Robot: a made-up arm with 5 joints. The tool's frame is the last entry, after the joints. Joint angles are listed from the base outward.
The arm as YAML. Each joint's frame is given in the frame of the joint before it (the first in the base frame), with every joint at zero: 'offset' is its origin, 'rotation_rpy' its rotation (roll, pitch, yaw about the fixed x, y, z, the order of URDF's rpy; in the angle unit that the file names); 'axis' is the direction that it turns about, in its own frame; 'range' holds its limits. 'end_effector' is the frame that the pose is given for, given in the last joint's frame.
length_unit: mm
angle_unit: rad
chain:
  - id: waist
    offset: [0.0, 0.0, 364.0]
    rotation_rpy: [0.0, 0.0, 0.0]
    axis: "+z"
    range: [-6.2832, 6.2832]
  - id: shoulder
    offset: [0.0, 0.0, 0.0]
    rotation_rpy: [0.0, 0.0, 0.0]
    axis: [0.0, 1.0, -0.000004]
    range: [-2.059, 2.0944]
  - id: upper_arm
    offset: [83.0, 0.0, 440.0]
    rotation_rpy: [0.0, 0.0, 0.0]
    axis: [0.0, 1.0, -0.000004]
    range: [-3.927, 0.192]
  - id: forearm
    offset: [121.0, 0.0, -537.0]
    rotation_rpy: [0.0, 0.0, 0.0]
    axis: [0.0, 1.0, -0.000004]
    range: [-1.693, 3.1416]
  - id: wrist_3
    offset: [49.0, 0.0, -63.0]
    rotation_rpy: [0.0, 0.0, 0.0]
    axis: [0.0, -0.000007, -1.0]
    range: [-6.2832, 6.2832]
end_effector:
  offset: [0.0, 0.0, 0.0]
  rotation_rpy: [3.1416, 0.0, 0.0]
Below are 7 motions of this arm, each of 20 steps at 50 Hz.
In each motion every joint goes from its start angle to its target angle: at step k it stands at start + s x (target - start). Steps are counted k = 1, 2, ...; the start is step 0. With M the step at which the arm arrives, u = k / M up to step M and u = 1 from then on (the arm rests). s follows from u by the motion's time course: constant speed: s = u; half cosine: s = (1 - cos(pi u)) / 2; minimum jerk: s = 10 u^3 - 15 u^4 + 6 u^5.
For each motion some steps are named. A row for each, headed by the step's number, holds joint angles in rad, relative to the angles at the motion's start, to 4 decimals.
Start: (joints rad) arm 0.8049 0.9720 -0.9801 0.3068 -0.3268
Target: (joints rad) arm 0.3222 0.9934 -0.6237 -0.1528 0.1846
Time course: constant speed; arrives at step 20
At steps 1, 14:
1: -0.0241 0.0011 0.0178 -0.0230 0.0256
14: -0.3379 0.0150 0.2495 -0.3217 0.3580

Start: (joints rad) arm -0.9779 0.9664 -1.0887 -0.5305 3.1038
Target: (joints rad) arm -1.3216 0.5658 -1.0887 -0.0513 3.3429
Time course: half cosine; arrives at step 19
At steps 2, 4, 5, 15, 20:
2: -0.0093 -0.0109 0.0000 0.0130 0.0065
4: -0.0362 -0.0422 0.0000 0.0505 0.0252
5: -0.0555 -0.0646 0.0000 0.0773 0.0386
15: -0.3075 -0.3584 0.0000 0.4287 0.2139
20: -0.3437 -0.4006 0.0000 0.4792 0.2391

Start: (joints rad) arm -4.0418 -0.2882 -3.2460 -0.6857 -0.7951
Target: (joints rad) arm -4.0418 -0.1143 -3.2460 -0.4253 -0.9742
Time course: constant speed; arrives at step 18
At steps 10, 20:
10: 0.0000 0.0966 0.0000 0.1447 -0.0995
20: 0.0000 0.1739 0.0000 0.2604 -0.1791

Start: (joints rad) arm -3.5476 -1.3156 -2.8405 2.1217 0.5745
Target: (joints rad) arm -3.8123 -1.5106 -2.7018 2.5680 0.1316
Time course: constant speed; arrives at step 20
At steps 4, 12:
4: -0.0529 -0.0390 0.0277 0.0893 -0.0886
12: -0.1588 -0.1170 0.0832 0.2678 -0.2657

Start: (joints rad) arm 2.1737 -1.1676 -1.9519 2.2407 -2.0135
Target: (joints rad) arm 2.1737 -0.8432 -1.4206 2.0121 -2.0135
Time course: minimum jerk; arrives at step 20
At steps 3, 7, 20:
3: 0.0000 0.0086 0.0141 -0.0061 0.0000
7: 0.0000 0.0763 0.1249 -0.0538 0.0000
20: 0.0000 0.3244 0.5313 -0.2286 0.0000

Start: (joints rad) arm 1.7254 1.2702 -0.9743 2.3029 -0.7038
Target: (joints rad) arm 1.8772 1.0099 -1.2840 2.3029 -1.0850
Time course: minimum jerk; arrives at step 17
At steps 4, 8, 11, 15, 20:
4: 0.0135 -0.0231 -0.0274 0.0000 -0.0338
8: 0.0675 -0.1158 -0.1378 0.0000 -0.1696
11: 0.1154 -0.1979 -0.2354 0.0000 -0.2898
15: 0.1497 -0.2568 -0.3055 0.0000 -0.3760
20: 0.1518 -0.2603 -0.3097 0.0000 -0.3812

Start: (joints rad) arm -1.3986 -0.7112 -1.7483 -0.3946 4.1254
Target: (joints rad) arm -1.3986 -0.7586 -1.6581 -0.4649 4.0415
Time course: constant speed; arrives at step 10
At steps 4, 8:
4: 0.0000 -0.0190 0.0361 -0.0281 -0.0336
8: 0.0000 -0.0379 0.0722 -0.0562 -0.0671

